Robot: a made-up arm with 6 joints. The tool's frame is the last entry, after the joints. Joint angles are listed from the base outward. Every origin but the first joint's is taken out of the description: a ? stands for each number. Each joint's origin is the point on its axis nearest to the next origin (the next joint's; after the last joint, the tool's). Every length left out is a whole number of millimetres.
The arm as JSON. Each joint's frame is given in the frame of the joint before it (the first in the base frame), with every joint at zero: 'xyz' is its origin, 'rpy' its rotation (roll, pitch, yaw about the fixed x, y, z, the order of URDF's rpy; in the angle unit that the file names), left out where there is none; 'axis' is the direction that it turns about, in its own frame. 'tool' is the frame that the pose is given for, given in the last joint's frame.
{
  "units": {
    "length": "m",
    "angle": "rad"
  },
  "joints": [
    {
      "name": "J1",
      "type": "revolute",
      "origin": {
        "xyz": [
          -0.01,
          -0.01,
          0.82
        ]
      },
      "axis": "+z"
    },
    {
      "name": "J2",
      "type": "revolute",
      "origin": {
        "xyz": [
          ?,
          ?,
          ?
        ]
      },
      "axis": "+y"
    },
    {
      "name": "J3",
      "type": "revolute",
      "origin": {
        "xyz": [
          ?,
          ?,
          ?
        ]
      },
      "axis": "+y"
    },
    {
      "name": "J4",
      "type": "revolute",
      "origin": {
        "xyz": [
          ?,
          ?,
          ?
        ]
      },
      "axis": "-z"
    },
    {
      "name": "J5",
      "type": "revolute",
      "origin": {
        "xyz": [
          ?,
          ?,
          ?
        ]
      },
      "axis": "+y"
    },
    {
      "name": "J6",
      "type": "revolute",
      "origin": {
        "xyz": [
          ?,
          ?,
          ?
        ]
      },
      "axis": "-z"
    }
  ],
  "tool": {
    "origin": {
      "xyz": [
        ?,
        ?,
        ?
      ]
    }
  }
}
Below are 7 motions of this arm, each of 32 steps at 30 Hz.
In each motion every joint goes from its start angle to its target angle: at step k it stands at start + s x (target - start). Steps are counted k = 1, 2, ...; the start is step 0. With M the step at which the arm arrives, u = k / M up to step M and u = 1 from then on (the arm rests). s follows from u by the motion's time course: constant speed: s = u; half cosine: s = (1 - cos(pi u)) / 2; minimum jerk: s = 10 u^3 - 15 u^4 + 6 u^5.
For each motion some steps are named. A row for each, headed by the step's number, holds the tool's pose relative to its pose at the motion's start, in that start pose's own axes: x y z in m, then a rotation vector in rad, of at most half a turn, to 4 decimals.
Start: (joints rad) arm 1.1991 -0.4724 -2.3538 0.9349 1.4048 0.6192
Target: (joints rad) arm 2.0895 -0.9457 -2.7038 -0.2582 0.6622 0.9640
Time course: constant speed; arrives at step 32
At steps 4, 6, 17, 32:
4: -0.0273 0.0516 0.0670 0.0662 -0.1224 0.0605
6: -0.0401 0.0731 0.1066 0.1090 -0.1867 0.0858
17: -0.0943 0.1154 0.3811 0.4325 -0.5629 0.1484
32: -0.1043 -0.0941 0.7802 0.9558 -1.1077 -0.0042

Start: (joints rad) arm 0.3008 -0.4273 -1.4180 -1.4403 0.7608 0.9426
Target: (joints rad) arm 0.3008 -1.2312 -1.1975 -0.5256 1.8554 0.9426
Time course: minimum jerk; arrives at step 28
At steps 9, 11, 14, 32:
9: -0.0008 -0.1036 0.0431 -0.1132 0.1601 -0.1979
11: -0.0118 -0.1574 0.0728 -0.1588 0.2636 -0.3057
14: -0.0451 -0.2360 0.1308 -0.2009 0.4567 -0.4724
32: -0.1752 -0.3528 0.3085 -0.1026 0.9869 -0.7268

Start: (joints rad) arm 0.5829 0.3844 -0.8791 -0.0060 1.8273 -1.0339
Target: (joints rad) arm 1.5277 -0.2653 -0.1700 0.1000 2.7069 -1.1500
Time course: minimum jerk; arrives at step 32
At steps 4, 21, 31, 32:
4: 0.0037 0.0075 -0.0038 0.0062 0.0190 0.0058
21: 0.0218 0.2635 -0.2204 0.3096 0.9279 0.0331
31: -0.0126 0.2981 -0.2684 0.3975 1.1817 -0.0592
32: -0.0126 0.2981 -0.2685 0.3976 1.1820 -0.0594

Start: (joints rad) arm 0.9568 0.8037 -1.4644 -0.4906 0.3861 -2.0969
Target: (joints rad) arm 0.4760 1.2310 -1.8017 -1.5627 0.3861 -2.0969
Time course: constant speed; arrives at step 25
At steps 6, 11, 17, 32:
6: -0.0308 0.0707 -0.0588 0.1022 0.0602 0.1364
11: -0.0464 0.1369 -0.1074 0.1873 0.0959 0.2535
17: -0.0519 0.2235 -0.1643 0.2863 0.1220 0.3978
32: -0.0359 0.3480 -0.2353 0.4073 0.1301 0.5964

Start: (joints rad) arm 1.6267 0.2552 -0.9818 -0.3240 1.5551 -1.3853
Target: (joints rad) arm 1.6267 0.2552 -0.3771 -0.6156 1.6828 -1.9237
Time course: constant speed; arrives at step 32
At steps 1, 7, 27, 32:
1: 0.0028 0.0015 -0.0118 0.0199 0.0127 0.0230
7: 0.0184 0.0152 -0.0817 0.1428 0.0824 0.1637
27: 0.0542 0.1139 -0.2946 0.5876 0.2300 0.6521
32: 0.0588 0.1497 -0.3406 0.7061 0.2464 0.7761

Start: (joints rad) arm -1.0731 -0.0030 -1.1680 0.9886 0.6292 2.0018
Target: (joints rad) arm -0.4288 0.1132 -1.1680 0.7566 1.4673 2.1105
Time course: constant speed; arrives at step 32
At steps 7, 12, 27, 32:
7: 0.0071 -0.1152 -0.0742 -0.2610 -0.1582 0.0922
12: 0.0228 -0.2010 -0.1130 -0.4368 -0.2845 0.1597
27: 0.1125 -0.4474 -0.1566 -0.8977 -0.7289 0.3726
32: 0.1518 -0.5188 -0.1489 -1.0240 -0.8988 0.4475

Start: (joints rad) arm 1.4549 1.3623 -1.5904 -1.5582 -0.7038 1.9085
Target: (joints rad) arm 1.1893 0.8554 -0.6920 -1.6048 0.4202 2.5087
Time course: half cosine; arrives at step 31
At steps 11, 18, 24, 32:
11: -0.0389 -0.0754 0.0396 -0.3253 -0.0773 -0.2752
18: -0.1222 -0.1604 0.1111 -0.7211 -0.2003 -0.5749
24: -0.2052 -0.2085 0.1765 -1.0094 -0.3116 -0.7507
32: -0.2497 -0.2255 0.2104 -1.1451 -0.3710 -0.8167

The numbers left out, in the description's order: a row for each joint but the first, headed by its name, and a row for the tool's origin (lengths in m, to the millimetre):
J2: 0.02 -0.02 0.0
J3: 0.06 0.0 0.36
J4: 0.1 0.0 -0.54
J5: 0.02 -0.04 0.0
J6: 0.1 0.0 -0.16
tool: -0.01 -0.02 0.0

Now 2 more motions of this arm.
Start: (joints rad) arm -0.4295 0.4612 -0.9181 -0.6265 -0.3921 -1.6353
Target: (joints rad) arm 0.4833 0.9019 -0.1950 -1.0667 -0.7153 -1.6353
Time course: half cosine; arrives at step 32
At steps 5, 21, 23, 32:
5: 0.0643 0.0123 -0.0162 0.0174 -0.0847 0.0462
21: 0.6083 0.3196 0.1535 0.3032 -1.0328 0.5643
23: 0.6314 0.3653 0.2036 0.3563 -1.1391 0.6194
32: 0.6449 0.4596 0.3230 0.4970 -1.3643 0.7322

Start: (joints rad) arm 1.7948 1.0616 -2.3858 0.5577 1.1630 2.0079
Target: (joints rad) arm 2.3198 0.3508 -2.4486 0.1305 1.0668 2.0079
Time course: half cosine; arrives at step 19
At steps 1, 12, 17, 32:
1: -0.0050 -0.0023 0.0027 0.0035 0.0003 0.0068
12: -0.3835 -0.3652 0.3294 0.3784 0.1602 0.6238
17: -0.4324 -0.5405 0.4848 0.5309 0.2913 0.8110
32: -0.4337 -0.5576 0.5010 0.5460 0.3064 0.8274

